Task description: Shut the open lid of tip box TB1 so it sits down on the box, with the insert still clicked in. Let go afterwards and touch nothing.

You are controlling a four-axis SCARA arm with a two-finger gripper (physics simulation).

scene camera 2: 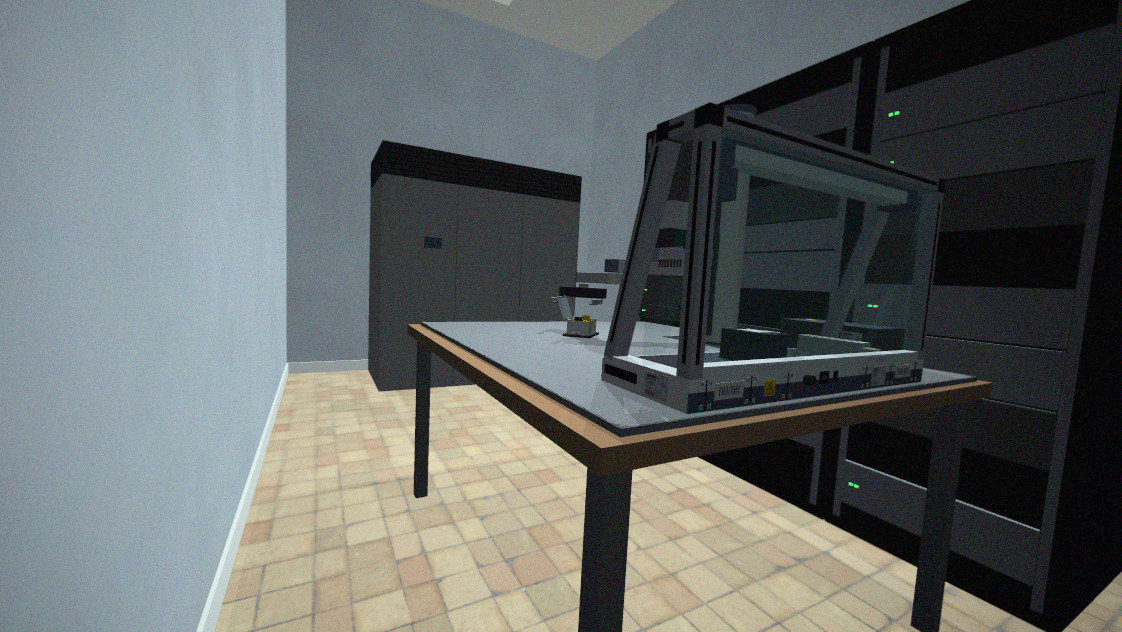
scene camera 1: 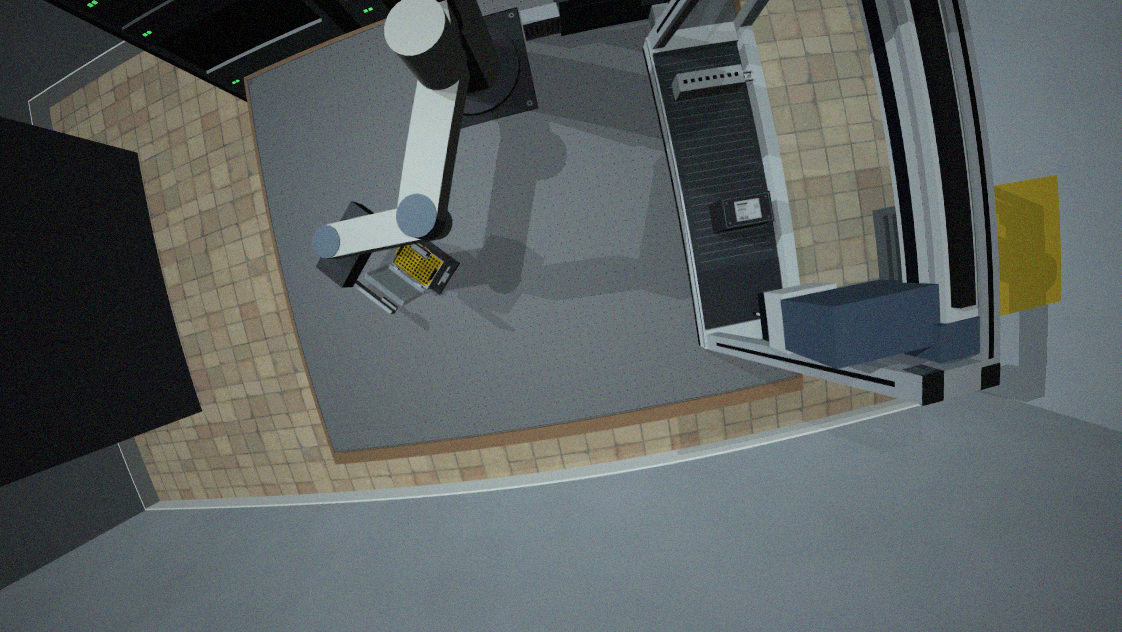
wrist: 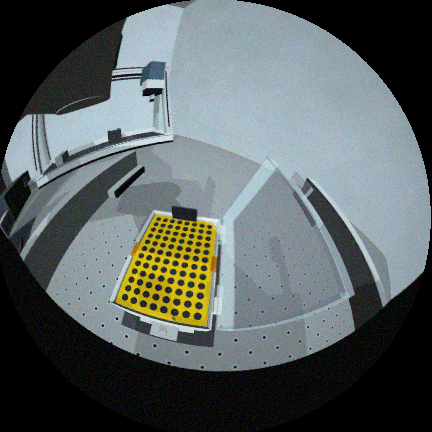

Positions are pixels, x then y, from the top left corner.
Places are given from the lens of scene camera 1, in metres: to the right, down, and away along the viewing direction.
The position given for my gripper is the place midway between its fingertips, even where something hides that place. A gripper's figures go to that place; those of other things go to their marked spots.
my gripper [scene camera 1: 410, 284]: -0.36, -0.08, 0.75
yellow perforated insert [scene camera 1: 422, 269]: -0.36, -0.12, 0.82
clear lid [scene camera 1: 390, 280]: -0.43, -0.09, 0.79
